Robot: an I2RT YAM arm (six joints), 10 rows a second.
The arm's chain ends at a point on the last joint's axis. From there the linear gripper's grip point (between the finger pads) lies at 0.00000 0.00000 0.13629 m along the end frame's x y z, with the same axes.
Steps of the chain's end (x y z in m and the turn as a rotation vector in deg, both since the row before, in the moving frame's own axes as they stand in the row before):
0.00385 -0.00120 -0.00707 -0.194 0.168 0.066
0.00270 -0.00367 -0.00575 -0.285 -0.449 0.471
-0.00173 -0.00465 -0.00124 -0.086 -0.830 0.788
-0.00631 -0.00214 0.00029 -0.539 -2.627 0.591
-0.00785 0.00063 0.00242 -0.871 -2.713 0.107
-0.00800 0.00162 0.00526 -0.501 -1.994 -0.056
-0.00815 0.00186 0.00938 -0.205 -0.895 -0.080
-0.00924 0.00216 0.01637 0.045 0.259 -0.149
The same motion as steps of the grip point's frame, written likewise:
0.00425 -0.00074 -0.00707 -0.194 0.168 0.066
0.00163 -0.00300 -0.00576 -0.285 -0.449 0.471
-0.00371 -0.00446 -0.00125 -0.086 -0.830 0.788
-0.01256 -0.00089 0.00014 -0.539 -2.627 0.591
-0.01430 0.00269 0.00225 -0.871 -2.713 0.107
-0.01274 0.00281 0.00517 -0.501 -1.994 -0.056
-0.01028 0.00235 0.00936 -0.205 -0.895 -0.080
-0.00862 0.00205 0.01637 0.045 0.259 -0.149

